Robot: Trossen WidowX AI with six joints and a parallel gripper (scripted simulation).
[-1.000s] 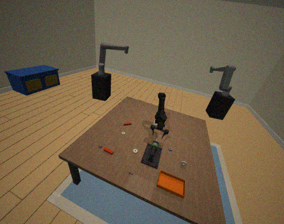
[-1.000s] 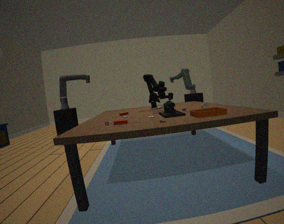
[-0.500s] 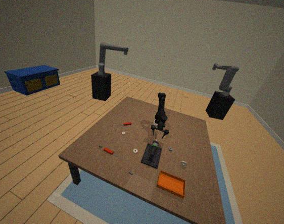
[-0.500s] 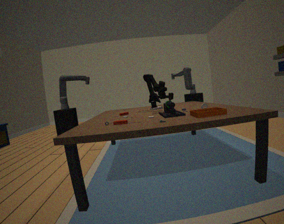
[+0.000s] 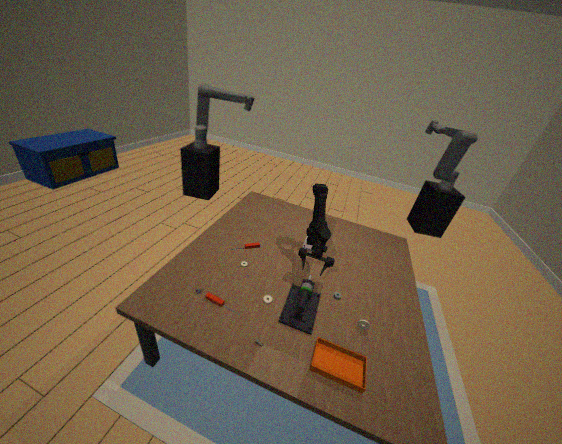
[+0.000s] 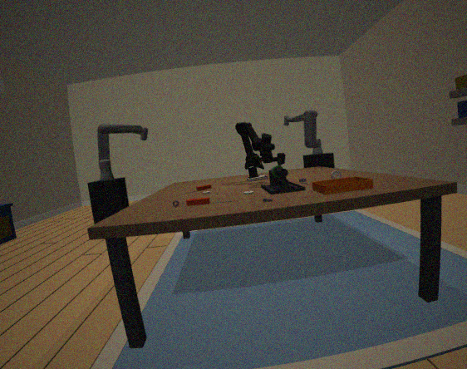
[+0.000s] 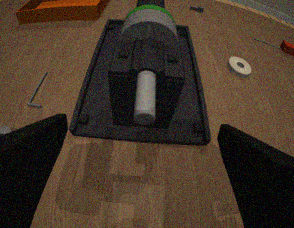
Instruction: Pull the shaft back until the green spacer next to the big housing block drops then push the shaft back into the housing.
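Now: the pale grey shaft 9 cm ahead of my gripper tip, 2 cm to the right of it and 1 cm below it. From my gripper tip the other things lie so: dark baseplate 15 cm ahead, 4 cm below, 3 cm to the right; then washer 15 cm to the left, 8 cm below, 4 cm ahead; then green spacer 12 cm ahead, 2 cm to the right, 1 cm below.
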